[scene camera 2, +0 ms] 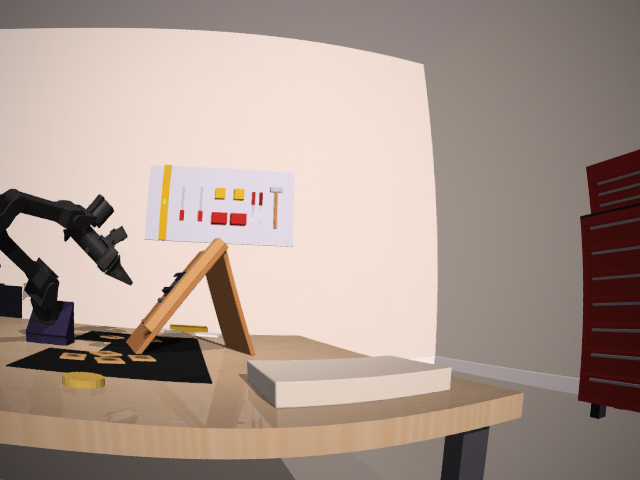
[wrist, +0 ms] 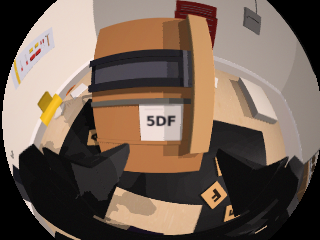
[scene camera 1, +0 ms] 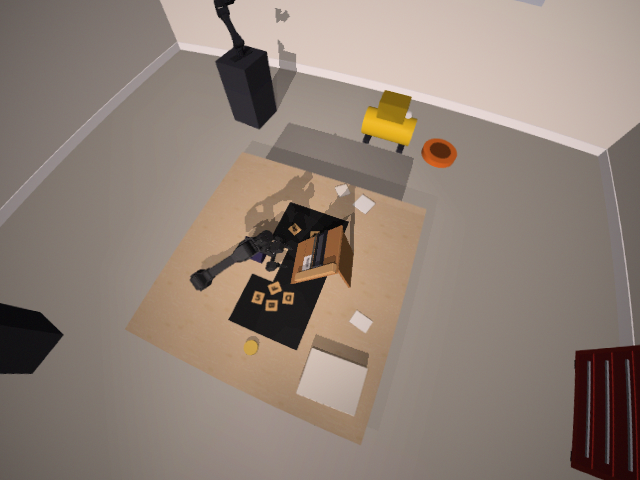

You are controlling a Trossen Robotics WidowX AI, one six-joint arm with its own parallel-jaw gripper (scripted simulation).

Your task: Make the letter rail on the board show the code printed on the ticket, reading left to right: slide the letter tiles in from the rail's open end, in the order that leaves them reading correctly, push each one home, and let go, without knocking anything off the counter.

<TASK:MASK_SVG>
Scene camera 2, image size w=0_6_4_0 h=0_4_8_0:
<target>my gripper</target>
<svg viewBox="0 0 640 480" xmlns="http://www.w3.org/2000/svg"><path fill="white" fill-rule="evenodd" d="M95 232L82 249L97 264L102 273L104 272L104 274L131 286L133 281L121 265L120 255L118 256L119 252L115 250L114 246L127 238L128 235L125 229L123 229L123 226L116 230L114 228L110 230L110 234L106 237Z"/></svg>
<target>white slab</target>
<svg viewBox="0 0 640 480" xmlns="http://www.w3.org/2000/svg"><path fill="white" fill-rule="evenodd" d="M452 368L397 356L292 361L248 360L247 380L277 409L383 401L450 390Z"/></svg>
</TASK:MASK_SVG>
